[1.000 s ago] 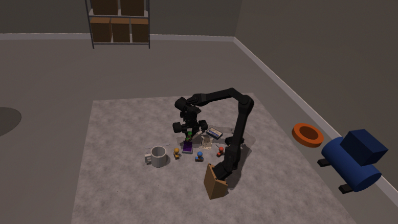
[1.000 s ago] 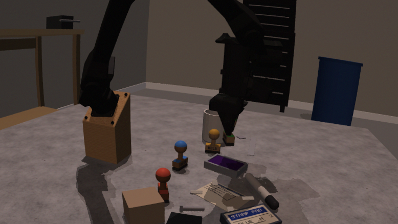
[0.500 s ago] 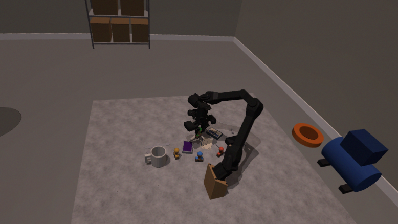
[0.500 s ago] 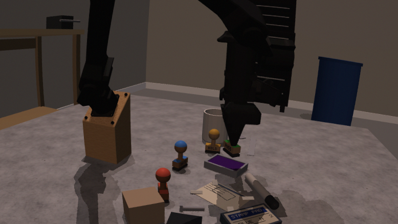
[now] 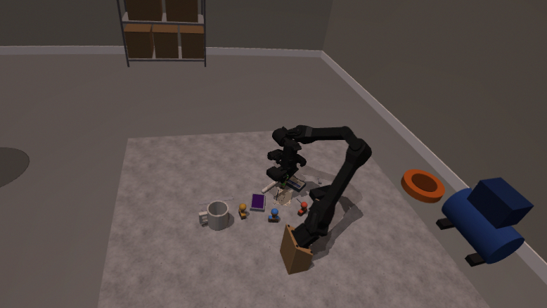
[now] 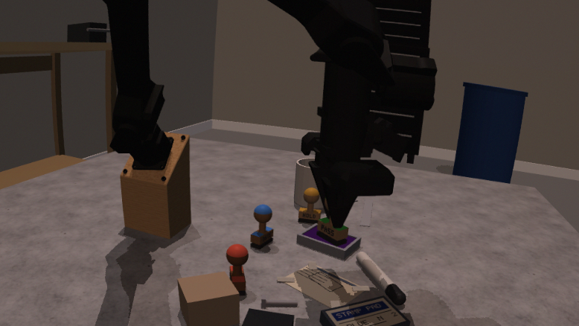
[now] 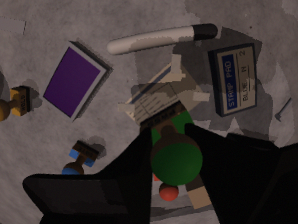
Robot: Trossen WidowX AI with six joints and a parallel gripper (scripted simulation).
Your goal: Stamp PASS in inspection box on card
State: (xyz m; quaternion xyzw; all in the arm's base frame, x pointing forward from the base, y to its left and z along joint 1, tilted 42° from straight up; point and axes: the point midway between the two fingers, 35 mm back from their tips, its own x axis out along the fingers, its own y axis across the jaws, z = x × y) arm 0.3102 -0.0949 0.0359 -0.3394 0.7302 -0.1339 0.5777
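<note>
My gripper tip is now 10 mm to the left of the beige inspection card and 100 mm above it. The rest, counted from my gripper tip: green-knobbed pass stamp right at my gripper tip; then marker 80 mm ahead, 80 mm below; then stamp pad tin 50 mm ahead, 90 mm to the right, 80 mm below.
</note>
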